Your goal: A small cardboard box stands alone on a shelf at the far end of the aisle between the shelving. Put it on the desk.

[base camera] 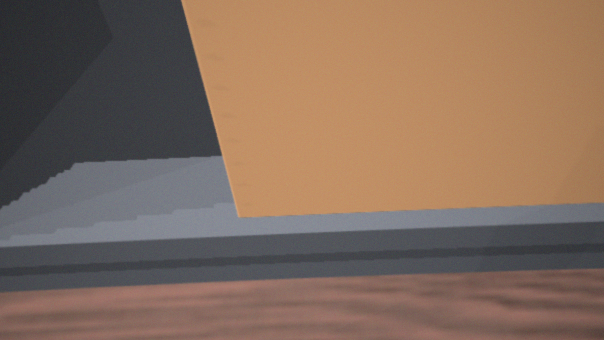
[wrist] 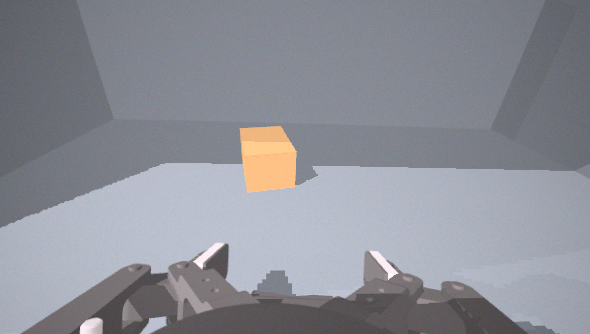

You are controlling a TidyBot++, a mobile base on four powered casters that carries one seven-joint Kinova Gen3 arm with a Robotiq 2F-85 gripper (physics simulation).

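Frame: origin at the arm's base, x ahead, y left, z up, level; metres.
Seen in the pictures: gripper, fingertip midpoint: [wrist: 295, 262].
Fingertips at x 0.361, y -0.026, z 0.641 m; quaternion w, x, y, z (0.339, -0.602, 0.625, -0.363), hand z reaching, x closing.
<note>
A point is followed by its place in that frame.
The small cardboard box [wrist: 270, 167] @[x 0.508, y 0.003, z 0.626 m] stands alone on the grey shelf [wrist: 400, 215] @[x 0.466, y -0.144, z 0.594 m] in the wrist view, a little left of the view's middle, with its top and front face showing. My gripper [wrist: 295, 262] @[x 0.361, y -0.026, z 0.641 m] is open in the wrist view, its two fingers wide apart with nothing between them. The box is beyond the fingertips and apart from them, somewhat left of the midline between them. The desk does not show in either view.
In the base camera view a large cardboard box [base camera: 400, 110] @[x 0.331, y -0.059, z -0.207 m] fills much of the picture. It stands on a low grey shelf [base camera: 150, 222] @[x 0.326, y 0.161, z -0.320 m] above the reddish-brown floor [base camera: 250, 310] @[x 0.275, y 0.071, z -0.396 m]. In the wrist view the shelf has a grey back panel [wrist: 300, 60] @[x 0.765, y -0.032, z 0.721 m] and side panels.
</note>
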